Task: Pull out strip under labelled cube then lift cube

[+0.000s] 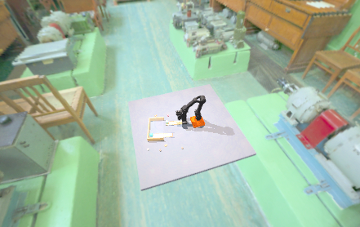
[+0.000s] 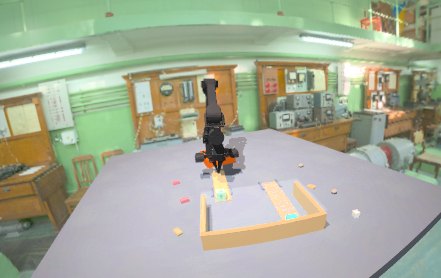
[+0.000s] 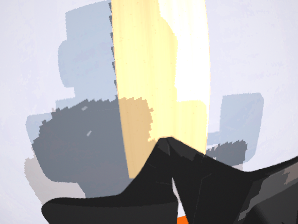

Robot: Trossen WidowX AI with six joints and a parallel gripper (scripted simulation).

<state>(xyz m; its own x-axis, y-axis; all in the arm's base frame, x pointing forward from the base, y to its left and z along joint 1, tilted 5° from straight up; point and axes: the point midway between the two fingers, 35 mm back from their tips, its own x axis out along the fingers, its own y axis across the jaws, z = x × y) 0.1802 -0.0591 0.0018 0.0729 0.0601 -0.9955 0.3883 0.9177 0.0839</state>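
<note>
The strip is 90 mm ahead of my gripper tip and 40 mm to the right of it.
</note>
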